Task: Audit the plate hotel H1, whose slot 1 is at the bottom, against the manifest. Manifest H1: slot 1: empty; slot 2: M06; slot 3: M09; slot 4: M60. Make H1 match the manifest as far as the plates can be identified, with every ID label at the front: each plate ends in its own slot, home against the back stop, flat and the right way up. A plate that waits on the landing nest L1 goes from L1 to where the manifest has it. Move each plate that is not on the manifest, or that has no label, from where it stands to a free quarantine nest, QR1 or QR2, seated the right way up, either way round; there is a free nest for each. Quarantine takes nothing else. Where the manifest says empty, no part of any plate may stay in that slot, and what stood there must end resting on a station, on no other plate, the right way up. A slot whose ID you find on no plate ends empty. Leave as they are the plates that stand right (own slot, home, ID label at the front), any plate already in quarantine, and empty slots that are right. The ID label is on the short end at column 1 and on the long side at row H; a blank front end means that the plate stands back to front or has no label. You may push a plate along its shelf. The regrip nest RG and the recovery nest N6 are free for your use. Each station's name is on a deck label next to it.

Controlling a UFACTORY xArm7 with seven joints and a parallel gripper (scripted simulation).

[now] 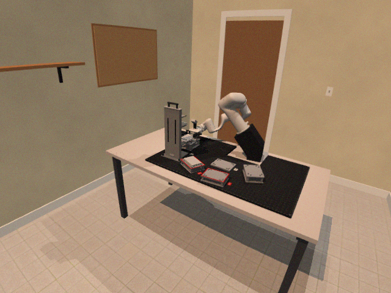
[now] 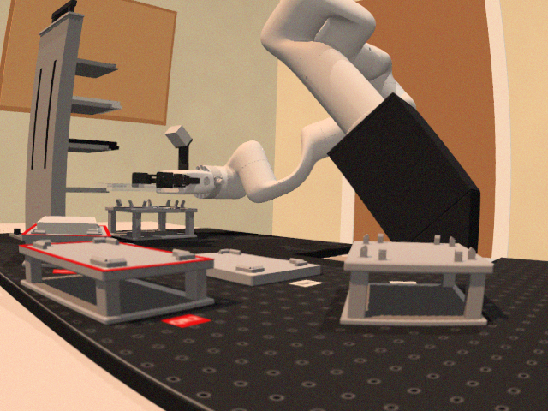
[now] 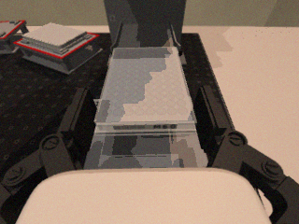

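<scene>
Now: hand 50 mm short of the clear plate, 20 mm above it and 10 mm to the right of it. From my hand the other things lie so: black plate (170 mm ahead, 60 mm above, 20 mm to the left); then H1 deck label (120 mm below, 110 mm to the left, 100 mm ahead); then RG label (120 mm below, 110 mm behind, 20 mm to the right).
</scene>
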